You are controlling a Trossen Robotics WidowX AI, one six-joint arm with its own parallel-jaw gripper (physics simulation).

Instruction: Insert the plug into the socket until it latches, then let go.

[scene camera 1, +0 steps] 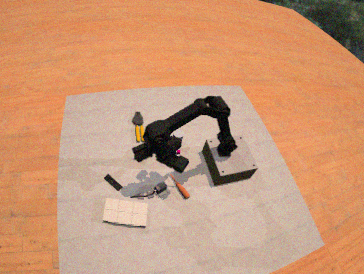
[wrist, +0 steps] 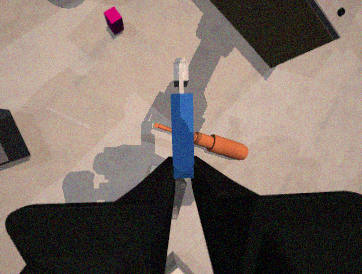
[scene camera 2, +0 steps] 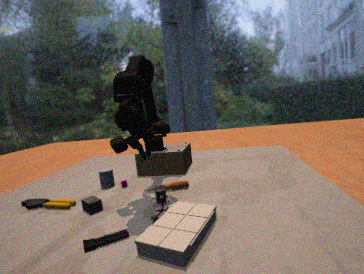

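Where they show: gripper, fingertip midpoint: (scene camera 1: 170,165) (wrist: 182,162) (scene camera 2: 146,158); arm's base, origin of the base link: (scene camera 1: 223,151) (scene camera 2: 157,149).
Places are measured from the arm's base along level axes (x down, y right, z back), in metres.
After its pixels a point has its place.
Observation:
The blue plug (wrist: 182,135) {x -0.047, y -0.086, z -0.266 m} with a pale metal tip points up the wrist view. My gripper (scene camera 1: 161,155) (scene camera 2: 146,154) {x -0.028, y -0.104, z -0.276 m} (wrist: 182,162) {x -0.028, y -0.104, z -0.276 m} is shut on its rear end and holds it above the mat. The socket, a small dark housing (scene camera 1: 160,188) {x 0.060, y -0.174, z -0.317 m} (scene camera 2: 160,195) {x 0.074, y -0.172, z -0.337 m} with a black cable, stands on the mat beside the tiled box and is apart from the plug. In the wrist view the socket cannot be made out; the fingers cover much of the lower part. The plug cannot be made out in the scene views.
An orange screwdriver (scene camera 1: 183,190) {x 0.078, y -0.175, z -0.208 m} (scene camera 2: 177,185) {x 0.086, y -0.179, z -0.219 m} (wrist: 230,147) {x 0.077, y -0.177, z -0.204 m} lies near the socket. Around are a tiled box (scene camera 1: 125,212) {x 0.070, y -0.294, z -0.476 m} (scene camera 2: 177,227) {x 0.070, y -0.296, z -0.502 m}, black bar (scene camera 1: 113,182) {x 0.099, y -0.132, z -0.541 m} (scene camera 2: 106,240) {x 0.093, y -0.142, z -0.553 m}, pliers (scene camera 1: 138,120) {x 0.089, y 0.266, z -0.430 m} (scene camera 2: 60,204) {x 0.087, y 0.149, z -0.433 m}, dark cube (scene camera 2: 92,205) {x 0.077, y 0.009, z -0.433 m}, grey cylinder (scene camera 2: 106,179) {x 0.067, y 0.117, z -0.237 m}, magenta block (scene camera 2: 124,184) {x 0.091, y 0.048, z -0.218 m} (wrist: 114,20) {x 0.079, y 0.048, z -0.216 m} and large box (scene camera 1: 235,174) {x 0.022, y -0.123, z 0.045 m} (scene camera 2: 167,163) {x 0.051, y -0.070, z -0.056 m}.

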